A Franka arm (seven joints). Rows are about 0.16 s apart.
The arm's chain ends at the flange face. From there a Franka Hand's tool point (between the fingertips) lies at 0.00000 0.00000 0.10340 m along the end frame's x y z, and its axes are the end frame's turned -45 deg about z.
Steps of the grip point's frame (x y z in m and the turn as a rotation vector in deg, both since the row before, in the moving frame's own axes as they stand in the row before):
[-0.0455, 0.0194, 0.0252, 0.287, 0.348, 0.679]
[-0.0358, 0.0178, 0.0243, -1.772, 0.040, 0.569]
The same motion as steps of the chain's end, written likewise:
[-0.0185, 0.0467, 0.0252, 0.449, 0.043, 0.679]
[-0.0150, 0.0357, 0.0243, -1.225, 1.281, 0.569]

